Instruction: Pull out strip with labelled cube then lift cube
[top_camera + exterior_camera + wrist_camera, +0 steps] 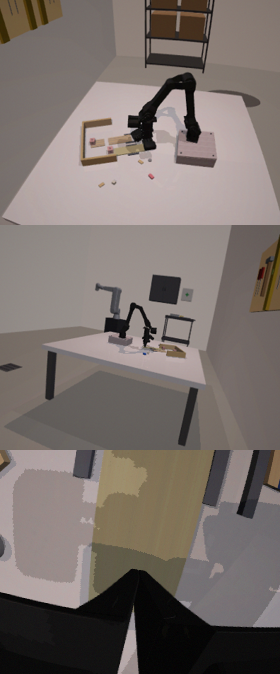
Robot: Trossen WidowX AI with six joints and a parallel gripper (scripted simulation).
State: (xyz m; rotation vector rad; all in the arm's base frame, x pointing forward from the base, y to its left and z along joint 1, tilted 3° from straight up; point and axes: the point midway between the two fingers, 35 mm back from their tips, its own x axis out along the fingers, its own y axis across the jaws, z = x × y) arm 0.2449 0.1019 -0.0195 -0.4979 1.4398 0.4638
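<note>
Right now my gripper tip is 6 cm past the grey disc and 8 cm to the right of it. Round my gripper tip: red block: 10 cm behind, 18 cm to the left; blue disc: 13 cm ahead, 27 cm to the right.
</note>
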